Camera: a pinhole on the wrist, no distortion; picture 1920 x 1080 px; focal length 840.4 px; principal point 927.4 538.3 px. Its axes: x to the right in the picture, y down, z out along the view. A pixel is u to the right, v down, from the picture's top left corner.
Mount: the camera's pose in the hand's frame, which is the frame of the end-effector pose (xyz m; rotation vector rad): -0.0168 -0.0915 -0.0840 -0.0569 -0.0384 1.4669
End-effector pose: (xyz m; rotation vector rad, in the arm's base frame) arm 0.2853 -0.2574 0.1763 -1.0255 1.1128 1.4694
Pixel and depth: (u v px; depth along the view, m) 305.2 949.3 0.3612
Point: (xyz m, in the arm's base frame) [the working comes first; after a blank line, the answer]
In the camera's frame: -0.2674 0.1766 0.3612

0.6361 -0.0168 0.4227
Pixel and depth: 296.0 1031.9 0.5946
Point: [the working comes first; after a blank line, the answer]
In the camera's frame: -0.4467 0.3492 0.5946

0.8094 0.1726 0.6475
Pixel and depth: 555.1 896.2 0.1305
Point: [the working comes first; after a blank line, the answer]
In the camera's frame: -0.0578 0.0556 0.1305

0.4354 -0.2203 0.2492
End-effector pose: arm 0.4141 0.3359 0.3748 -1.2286 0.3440 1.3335
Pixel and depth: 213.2 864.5 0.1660
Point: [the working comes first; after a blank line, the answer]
In the camera's frame: -0.1411 0.0644 0.1660

0.5392 0.3939 0.5937
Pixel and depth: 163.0 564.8 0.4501
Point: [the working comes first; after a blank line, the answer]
In the camera's frame: -0.4094 0.0142 0.4501

0.6442 0.6919 0.8290
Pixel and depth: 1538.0 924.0 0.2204
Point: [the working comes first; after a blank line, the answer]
In the camera's frame: 0.1601 0.1012 0.2204

0.2558 0.3602 0.4771
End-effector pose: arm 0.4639 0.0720 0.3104 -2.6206 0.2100 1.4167
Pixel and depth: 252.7 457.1 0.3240
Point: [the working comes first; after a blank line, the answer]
In the camera's frame: -0.2601 -0.0313 0.3240

0.3157 0.4637 0.2300
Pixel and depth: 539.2 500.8 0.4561
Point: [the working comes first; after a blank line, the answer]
In the camera's frame: -0.2107 -0.0204 0.4561

0.1912 0.4396 0.1672
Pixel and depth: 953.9 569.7 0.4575
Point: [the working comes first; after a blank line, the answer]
In the camera's frame: 0.0144 0.0171 0.4575

0.1414 0.2170 0.1647
